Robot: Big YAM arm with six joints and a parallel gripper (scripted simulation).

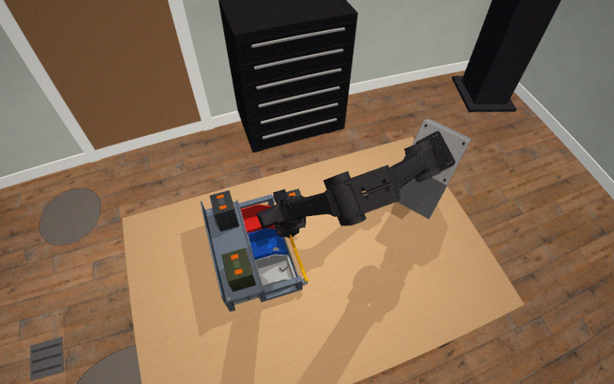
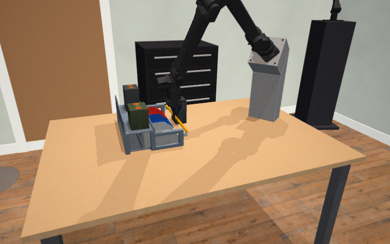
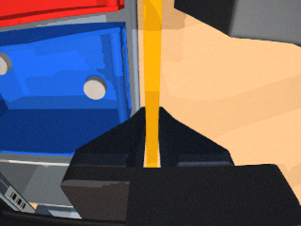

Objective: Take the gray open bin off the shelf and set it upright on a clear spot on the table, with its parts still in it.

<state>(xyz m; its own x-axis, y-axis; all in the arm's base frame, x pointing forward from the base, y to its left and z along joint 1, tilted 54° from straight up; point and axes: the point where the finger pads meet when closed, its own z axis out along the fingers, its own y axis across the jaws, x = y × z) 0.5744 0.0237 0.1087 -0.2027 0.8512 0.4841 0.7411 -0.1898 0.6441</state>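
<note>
Right now the blue bin is 11 cm ahead of my hand, 2 cm to the left of it and 4 cm below it. The rest, counted from my hand: gray open bin (8 cm ahead, 13 cm to the left, 4 cm below); then red bin (14 cm ahead, 9 cm to the right, 4 cm below); then yellow bar (1 cm below).
</note>
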